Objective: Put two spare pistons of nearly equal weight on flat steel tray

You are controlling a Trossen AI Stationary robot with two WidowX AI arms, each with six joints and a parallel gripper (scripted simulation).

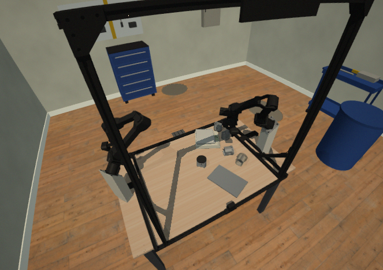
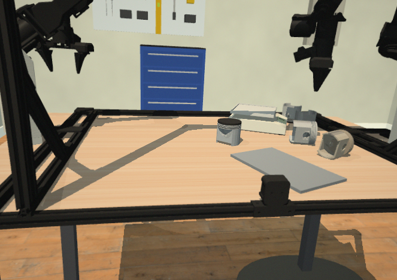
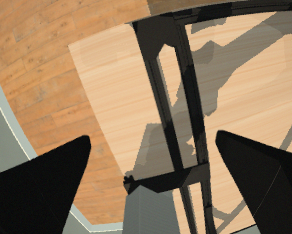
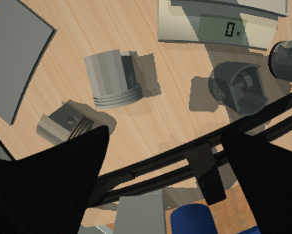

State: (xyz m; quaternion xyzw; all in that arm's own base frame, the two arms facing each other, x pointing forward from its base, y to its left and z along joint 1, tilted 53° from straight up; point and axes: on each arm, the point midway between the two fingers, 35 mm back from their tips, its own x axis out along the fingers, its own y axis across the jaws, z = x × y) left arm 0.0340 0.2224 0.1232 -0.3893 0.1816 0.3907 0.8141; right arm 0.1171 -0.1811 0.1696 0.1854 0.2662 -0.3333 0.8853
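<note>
My right gripper is now 16 cm past the tan piston, 1 cm to the left of it and 16 cm above it. From my right hand the other things lie so: white weighing scale: 15 cm ahead, 14 cm to the left, 16 cm below; flat grey steel tray: 27 cm behind, 17 cm to the left, 19 cm below; dark-topped piston: 7 cm behind, 28 cm to the left, 15 cm below.
</note>
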